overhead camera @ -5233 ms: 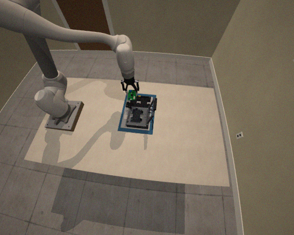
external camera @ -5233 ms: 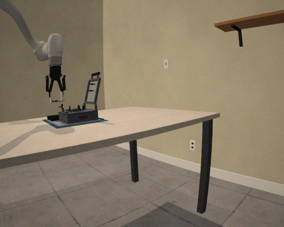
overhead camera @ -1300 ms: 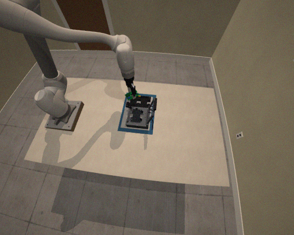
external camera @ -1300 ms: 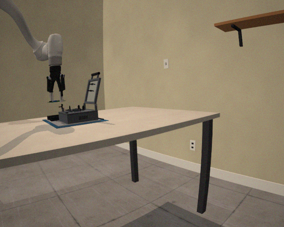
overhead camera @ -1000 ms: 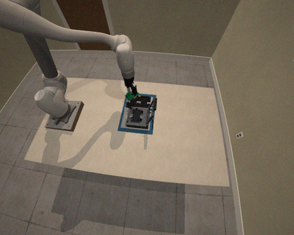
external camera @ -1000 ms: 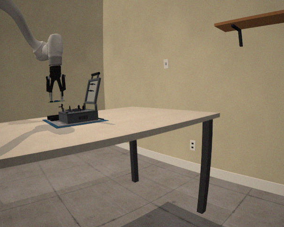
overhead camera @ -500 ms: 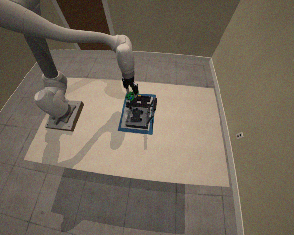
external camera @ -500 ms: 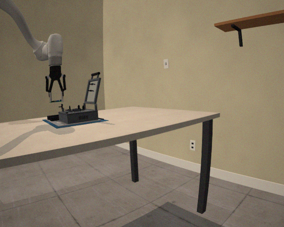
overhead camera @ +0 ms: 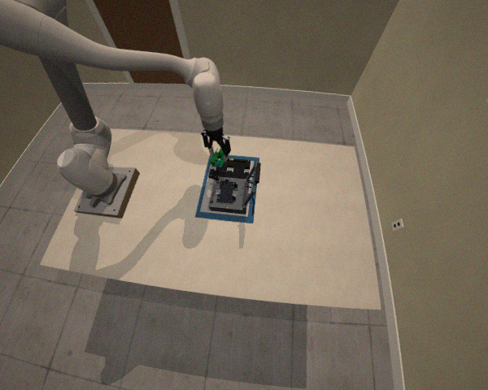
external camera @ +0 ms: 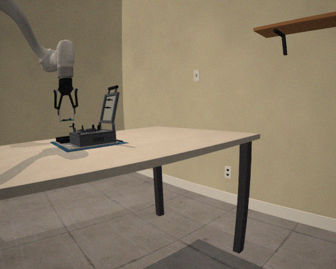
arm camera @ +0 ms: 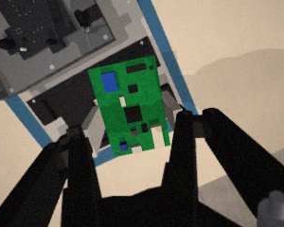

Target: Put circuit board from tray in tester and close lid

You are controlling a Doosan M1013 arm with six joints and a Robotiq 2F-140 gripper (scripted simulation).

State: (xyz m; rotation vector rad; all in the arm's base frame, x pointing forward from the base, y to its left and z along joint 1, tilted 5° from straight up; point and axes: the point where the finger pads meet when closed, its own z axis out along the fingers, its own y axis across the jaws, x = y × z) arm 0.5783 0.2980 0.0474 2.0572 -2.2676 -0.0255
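The tester is 12 cm to the right of my hand, 11 cm ahead of it and 3 cm below it. From my hand the other things lie so: latch hook 11 cm to the right, 5 cm below, 2 cm ahead; pin plate 15 cm to the right, 9 cm ahead, 7 cm below; tester lid 21 cm ahead, 14 cm to the right, 4 cm above.
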